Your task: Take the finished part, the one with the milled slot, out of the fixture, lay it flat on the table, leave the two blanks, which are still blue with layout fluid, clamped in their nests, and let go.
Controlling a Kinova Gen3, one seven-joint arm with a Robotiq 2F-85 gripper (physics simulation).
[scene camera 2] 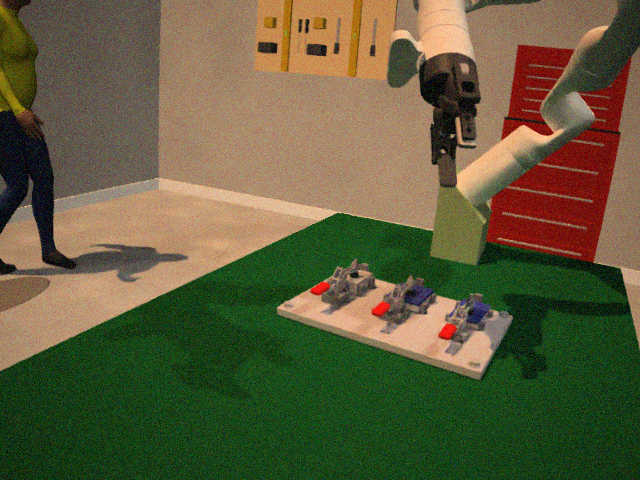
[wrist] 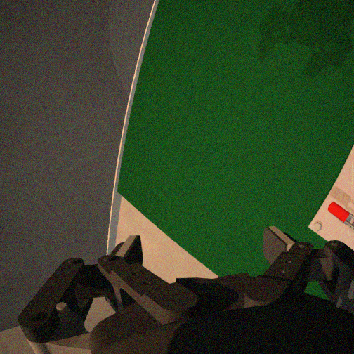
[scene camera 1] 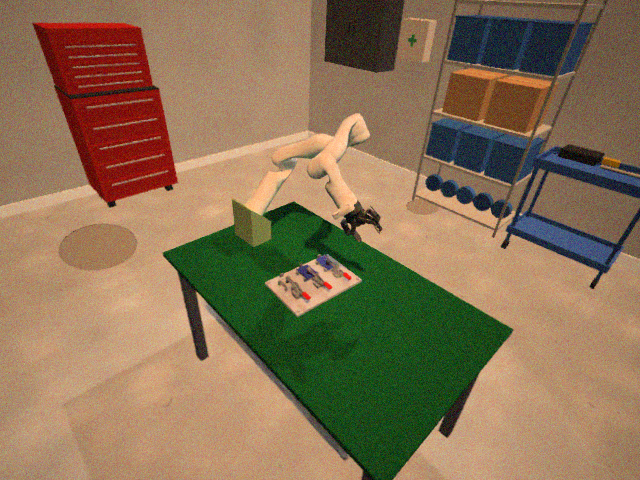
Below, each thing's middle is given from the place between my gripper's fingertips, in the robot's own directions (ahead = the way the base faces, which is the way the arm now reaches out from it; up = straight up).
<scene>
My hand is 29 cm above the pale fixture plate [scene camera 2: 416, 337], 18 cm past it and 11 cm to the left of it.
</scene>
